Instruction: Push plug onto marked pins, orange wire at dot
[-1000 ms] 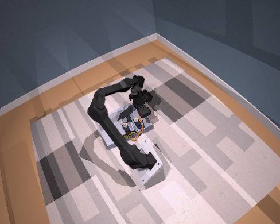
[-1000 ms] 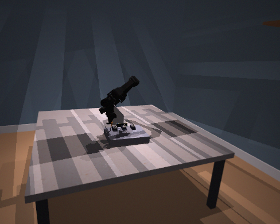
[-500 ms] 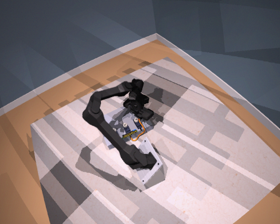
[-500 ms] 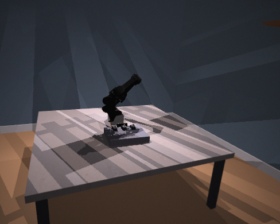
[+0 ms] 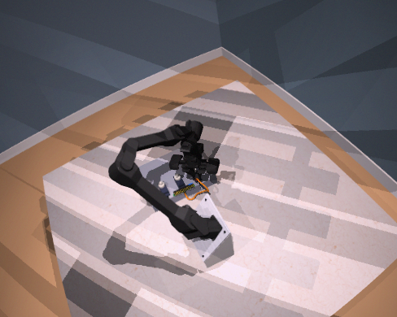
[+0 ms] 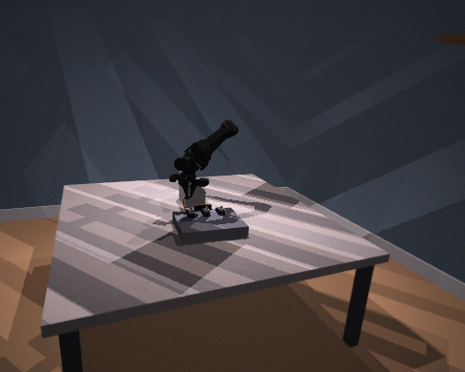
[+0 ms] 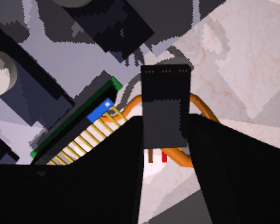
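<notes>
Right now the blue band is 2 cm ahead of my gripper tip, 3 cm to the left of it and 4 cm below it. The rest, counted from my gripper tip: holder 18 cm ahead, 6 cm to the left, 9 cm below.
</notes>
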